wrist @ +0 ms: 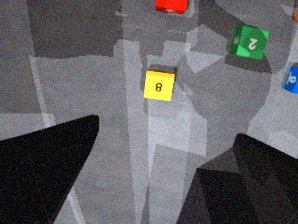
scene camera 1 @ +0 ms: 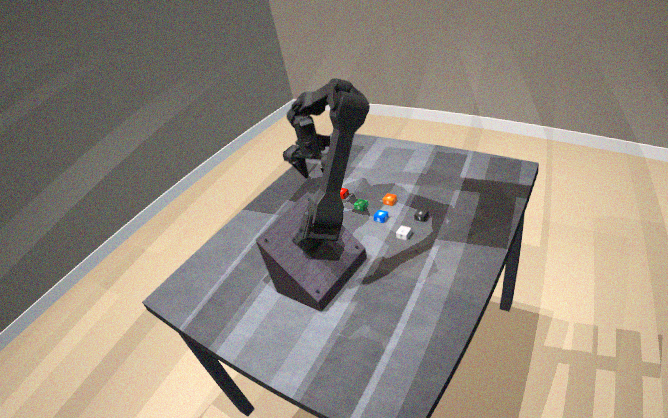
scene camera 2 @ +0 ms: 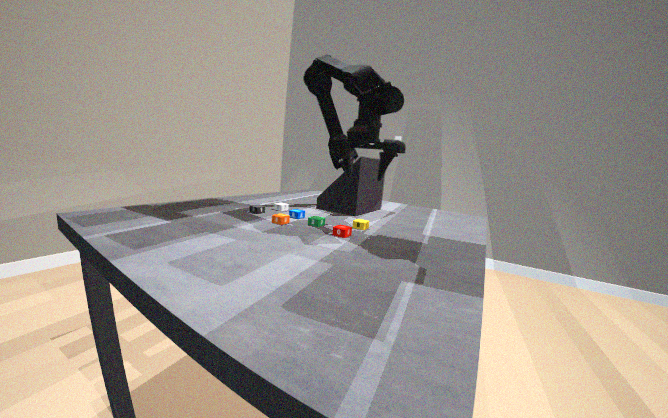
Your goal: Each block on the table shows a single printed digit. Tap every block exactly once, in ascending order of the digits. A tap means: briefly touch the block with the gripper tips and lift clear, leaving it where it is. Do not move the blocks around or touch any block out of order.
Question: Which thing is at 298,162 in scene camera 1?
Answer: My gripper.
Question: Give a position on a yellow block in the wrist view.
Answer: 159,84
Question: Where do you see a green block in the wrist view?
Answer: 248,41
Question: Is my gripper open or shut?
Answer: Open.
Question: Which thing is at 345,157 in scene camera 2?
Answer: My gripper.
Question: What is my gripper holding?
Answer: Nothing.
